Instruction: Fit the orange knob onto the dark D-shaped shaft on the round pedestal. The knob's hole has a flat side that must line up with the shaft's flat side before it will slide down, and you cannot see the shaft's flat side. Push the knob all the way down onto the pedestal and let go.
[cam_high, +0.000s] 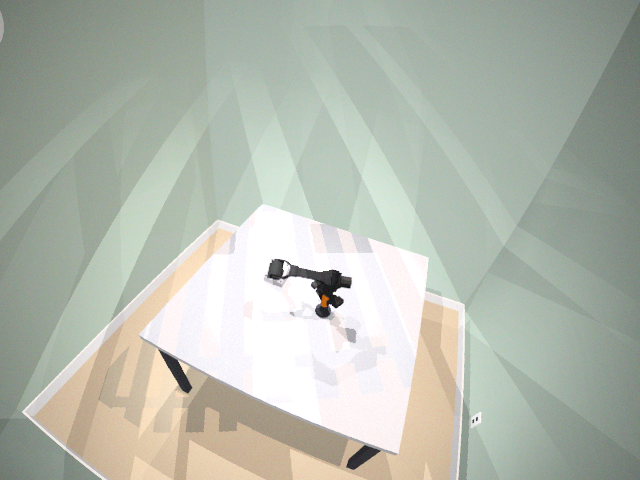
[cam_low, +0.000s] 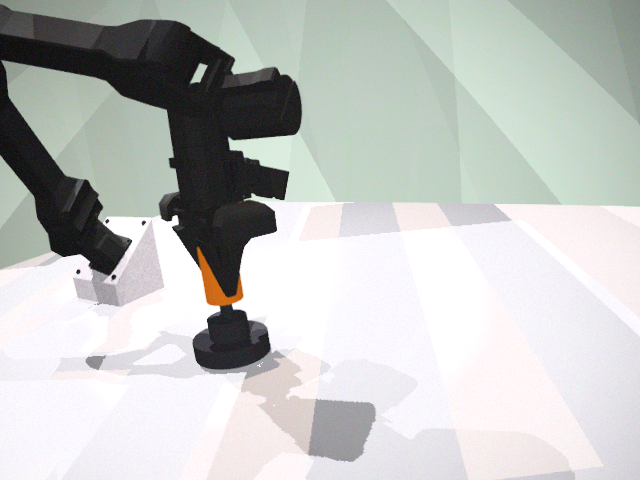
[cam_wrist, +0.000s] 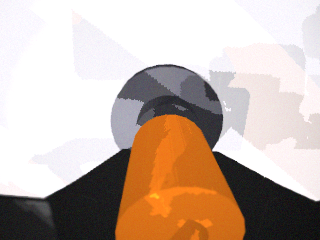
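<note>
My gripper tip is now 20 mm below the orange knob. Round my gripper tip: dark round pedestal: 40 mm below.
</note>
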